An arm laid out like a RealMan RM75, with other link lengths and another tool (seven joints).
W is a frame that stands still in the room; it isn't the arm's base.
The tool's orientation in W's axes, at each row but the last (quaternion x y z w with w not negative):
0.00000, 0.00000, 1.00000, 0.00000
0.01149, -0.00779, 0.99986, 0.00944
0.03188, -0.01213, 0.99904, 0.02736
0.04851, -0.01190, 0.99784, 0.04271
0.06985, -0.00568, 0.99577, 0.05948
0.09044, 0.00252, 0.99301, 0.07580
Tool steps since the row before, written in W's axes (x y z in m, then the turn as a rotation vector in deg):
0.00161, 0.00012, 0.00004, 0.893, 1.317, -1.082
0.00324, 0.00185, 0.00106, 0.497, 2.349, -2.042
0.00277, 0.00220, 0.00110, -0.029, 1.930, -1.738
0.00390, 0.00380, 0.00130, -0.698, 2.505, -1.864
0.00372, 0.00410, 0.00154, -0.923, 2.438, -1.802
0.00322, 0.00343, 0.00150, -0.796, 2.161, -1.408
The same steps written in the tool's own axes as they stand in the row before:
-0.00161, -0.00012, 0.00004, -0.893, -1.317, -1.082
-0.00318, -0.00193, 0.00110, -0.500, -2.326, -2.067
-0.00257, -0.00237, 0.00121, 0.021, -1.886, -1.786
-0.00342, -0.00415, 0.00156, 0.720, -2.398, -1.991
-0.00296, -0.00452, 0.00196, 0.942, -2.305, -1.960
-0.00234, -0.00385, 0.00203, 0.848, -2.043, -1.547

